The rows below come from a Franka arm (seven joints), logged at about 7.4 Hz.
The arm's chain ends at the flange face. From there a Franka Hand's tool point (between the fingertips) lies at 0.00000 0.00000 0.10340 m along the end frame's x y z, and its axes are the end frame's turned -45 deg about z.
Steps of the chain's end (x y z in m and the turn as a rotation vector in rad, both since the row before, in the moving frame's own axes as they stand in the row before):
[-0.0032, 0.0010, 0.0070, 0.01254, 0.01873, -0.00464]
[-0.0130, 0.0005, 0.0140, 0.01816, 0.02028, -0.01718]
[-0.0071, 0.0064, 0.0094, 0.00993, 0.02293, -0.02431]
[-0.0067, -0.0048, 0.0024, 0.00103, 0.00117, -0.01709]
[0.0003, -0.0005, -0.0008, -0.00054, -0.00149, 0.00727]
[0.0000, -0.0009, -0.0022, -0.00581, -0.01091, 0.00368]
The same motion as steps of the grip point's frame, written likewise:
[-0.0007, -0.0011, 0.0070, -0.00438, 0.02211, -0.00464]
[-0.0067, -0.0087, 0.0140, -0.00150, 0.02718, -0.01718]
[-0.0071, 0.0004, 0.0094, -0.00919, 0.02324, -0.02431]
[-0.0012, -0.0081, 0.0024, -0.00010, 0.00156, -0.01709]
[0.0004, -0.0002, -0.0008, 0.00067, -0.00144, 0.00727]
[-0.0006, -0.0010, -0.0022, 0.00361, -0.01182, 0.00368]

